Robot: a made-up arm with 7 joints.
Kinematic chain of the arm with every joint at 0, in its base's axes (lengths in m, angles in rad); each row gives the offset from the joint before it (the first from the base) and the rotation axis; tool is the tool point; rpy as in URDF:
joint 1: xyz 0 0 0.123 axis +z
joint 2: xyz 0 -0.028 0.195 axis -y
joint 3: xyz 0 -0.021 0.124 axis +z
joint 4: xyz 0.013 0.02 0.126 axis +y
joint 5: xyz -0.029 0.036 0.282 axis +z
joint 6: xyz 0 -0.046 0.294 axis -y
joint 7: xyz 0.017 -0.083 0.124 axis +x
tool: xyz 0 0 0 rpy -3.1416 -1.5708 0
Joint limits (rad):
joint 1: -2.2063..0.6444
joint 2: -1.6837..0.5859
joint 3: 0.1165..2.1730
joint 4: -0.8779..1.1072
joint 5: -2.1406..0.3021
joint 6: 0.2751..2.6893
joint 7: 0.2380..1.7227
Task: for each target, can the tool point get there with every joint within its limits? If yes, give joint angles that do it. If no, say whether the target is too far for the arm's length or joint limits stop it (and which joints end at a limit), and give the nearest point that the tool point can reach.
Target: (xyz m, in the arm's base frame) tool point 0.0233 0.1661 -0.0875
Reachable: no: joint limits stop it (at a limit: joint 1, joint 2, joint 4, joint 5, joint 6) | nearest point 0.3019 0.3729 -0.1220 | short by 0.349 m
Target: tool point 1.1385 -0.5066 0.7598
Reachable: no: too far | nearest point 0.8419 -0.3746 0.6447 | short by 0.344 m
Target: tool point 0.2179 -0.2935 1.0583
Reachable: yes | joints -0.5543 -0.3798 1.0061 0.1419 0.0646 1.9260 0.4837
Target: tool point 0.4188 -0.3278 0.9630
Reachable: yes | joints -0.9347 -0.5940 1.0175 0.6642 -0.7488 1.8130 0.6399
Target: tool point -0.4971 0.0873 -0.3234
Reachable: no: joint limits stop it (at a limit: joint 1, joint 2, joint 3, joint 4) | nearest point -0.6275 -0.0910 -0.0871 | short by 0.323 m
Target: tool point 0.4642 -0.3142 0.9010
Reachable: yes | joints 0.2677 -0.9714 1.2432 -0.5583 -1.2886 1.7941 0.5317
